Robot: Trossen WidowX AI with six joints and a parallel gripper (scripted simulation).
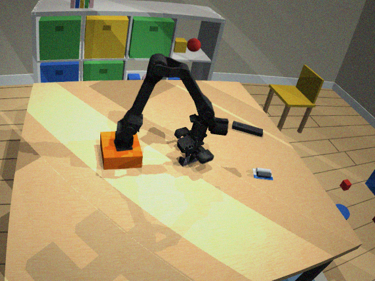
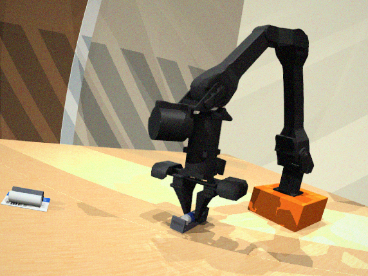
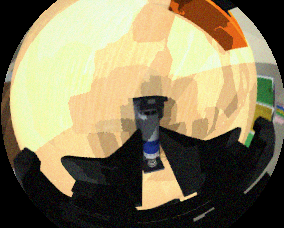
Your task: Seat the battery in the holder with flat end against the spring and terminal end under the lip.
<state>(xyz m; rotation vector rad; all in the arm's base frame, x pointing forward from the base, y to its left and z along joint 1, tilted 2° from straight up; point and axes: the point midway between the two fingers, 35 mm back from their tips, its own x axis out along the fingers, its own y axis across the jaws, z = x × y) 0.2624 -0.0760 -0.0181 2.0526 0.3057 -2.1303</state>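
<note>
My gripper tip is now 1 cm below the battery. From my gripper tip the other things lie so: blue-and-white card 29 cm ahead, 15 cm to the right.
</note>
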